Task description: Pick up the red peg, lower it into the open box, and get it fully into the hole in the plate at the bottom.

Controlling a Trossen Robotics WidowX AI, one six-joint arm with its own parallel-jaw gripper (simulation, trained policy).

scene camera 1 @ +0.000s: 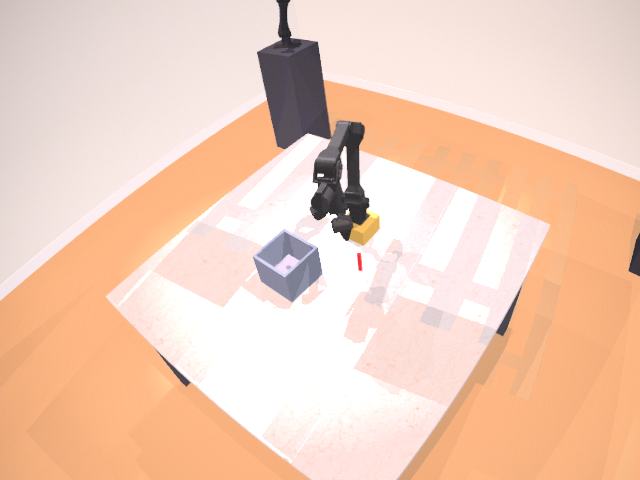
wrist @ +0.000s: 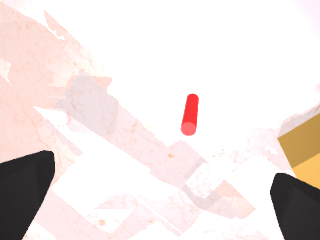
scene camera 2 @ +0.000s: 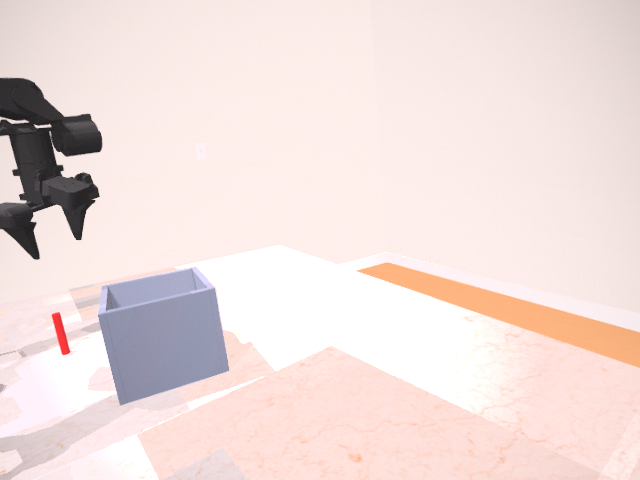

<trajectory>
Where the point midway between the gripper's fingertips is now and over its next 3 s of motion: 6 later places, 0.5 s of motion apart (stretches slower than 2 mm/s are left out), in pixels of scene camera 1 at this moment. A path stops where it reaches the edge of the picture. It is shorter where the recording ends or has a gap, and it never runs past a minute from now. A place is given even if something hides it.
My gripper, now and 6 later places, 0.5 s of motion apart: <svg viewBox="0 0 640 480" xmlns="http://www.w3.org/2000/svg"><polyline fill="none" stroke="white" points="345,232 355,239 357,248 358,256 360,264 360,264 355,261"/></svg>
</trajectory>
